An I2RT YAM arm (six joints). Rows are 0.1 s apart.
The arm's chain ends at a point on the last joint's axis. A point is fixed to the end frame.
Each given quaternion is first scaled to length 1.
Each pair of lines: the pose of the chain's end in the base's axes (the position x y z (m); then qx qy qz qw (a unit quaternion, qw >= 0)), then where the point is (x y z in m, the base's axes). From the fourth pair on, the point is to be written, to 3 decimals.
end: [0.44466 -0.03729 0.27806 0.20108 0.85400 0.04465 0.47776]
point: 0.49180 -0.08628 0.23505
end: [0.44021 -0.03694 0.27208 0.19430 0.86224 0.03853 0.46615]
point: 0.48657 -0.08603 0.22832
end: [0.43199 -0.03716 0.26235 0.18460 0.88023 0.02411 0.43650]
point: 0.47570 -0.08675 0.21649
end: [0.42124 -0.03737 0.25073 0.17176 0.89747 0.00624 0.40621]
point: 0.462 -0.088 0.203
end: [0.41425 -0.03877 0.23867 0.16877 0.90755 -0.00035 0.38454]
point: 0.453 -0.089 0.190
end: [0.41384 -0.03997 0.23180 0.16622 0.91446 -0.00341 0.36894]
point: 0.451 -0.091 0.182
